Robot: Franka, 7 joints.
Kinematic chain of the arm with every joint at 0, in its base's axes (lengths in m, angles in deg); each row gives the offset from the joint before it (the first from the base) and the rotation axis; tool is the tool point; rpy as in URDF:
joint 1: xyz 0 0 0.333 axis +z
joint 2: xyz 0 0 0 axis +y
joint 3: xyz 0 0 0.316 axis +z
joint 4: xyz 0.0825 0 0 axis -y
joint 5: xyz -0.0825 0 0.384 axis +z
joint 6: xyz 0 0 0 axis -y
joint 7: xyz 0.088 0 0 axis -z
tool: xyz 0 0 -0.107 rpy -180 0 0
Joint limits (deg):
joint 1: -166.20..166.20
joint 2: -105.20..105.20
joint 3: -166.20..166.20
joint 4: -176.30..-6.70
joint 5: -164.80..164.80
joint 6: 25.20..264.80
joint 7: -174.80..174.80
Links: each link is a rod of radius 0.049 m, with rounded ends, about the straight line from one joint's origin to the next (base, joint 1, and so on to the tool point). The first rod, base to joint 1, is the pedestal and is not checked.
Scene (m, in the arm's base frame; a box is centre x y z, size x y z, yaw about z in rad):
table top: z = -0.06
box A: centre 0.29 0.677 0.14 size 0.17 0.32 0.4 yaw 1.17
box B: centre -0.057 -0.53 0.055 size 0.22 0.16 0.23 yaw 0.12
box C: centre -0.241 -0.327 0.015 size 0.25 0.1 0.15 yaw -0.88
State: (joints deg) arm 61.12 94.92 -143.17 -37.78 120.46 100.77 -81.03
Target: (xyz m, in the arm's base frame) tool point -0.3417 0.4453 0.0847
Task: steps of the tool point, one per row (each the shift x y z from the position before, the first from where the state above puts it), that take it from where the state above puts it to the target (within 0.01 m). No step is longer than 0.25 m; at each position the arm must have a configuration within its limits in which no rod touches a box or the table.
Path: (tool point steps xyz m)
1: -0.0991 0.0167 0.1260
2: -0.0935 -0.0286 0.0961
3: -0.0739 -0.0594 0.0568
4: -0.0509 -0.0708 0.0151
5: -0.0345 -0.0654 -0.0215
6: -0.1345 0.1557 -0.1370
7: -0.1704 0.0607 -0.1653
8: -0.1592 -0.0364 -0.1722
9: -0.1110 -0.1114 -0.1587

